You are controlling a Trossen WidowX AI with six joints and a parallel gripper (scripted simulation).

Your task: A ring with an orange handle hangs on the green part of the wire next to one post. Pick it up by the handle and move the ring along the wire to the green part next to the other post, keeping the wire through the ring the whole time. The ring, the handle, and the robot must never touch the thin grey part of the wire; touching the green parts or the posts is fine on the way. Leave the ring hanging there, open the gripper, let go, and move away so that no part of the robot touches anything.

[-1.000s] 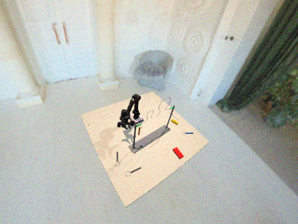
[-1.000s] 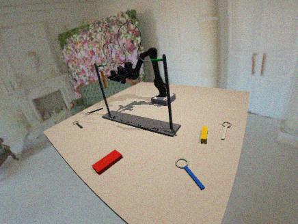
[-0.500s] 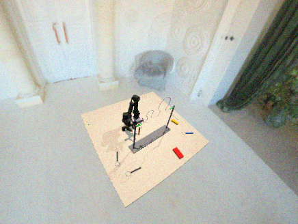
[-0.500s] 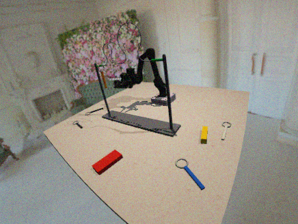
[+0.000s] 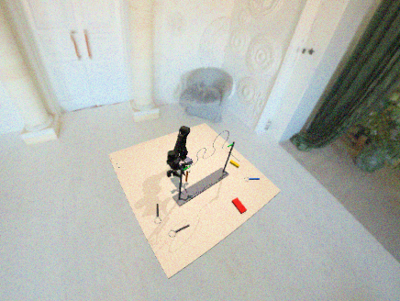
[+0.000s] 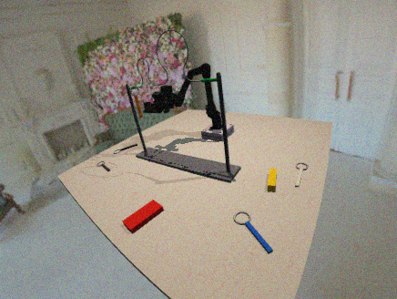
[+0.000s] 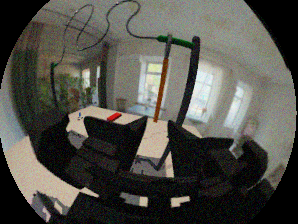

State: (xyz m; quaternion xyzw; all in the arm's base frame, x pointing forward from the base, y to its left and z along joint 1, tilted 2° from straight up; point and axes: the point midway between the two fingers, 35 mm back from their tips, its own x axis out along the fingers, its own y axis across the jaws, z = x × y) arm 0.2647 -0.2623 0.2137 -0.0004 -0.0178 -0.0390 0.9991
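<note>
The orange-handled ring lies 8 cm above my gripper tip and 3 cm ahead of it. Round my gripper tip: red block: 42 cm ahead, 30 cm to the left, 24 cm below; yellow block: 67 cm to the left, 24 cm below, 8 cm ahead; blue-handled ring: 65 cm to the left, 32 cm ahead, 25 cm below.
</note>
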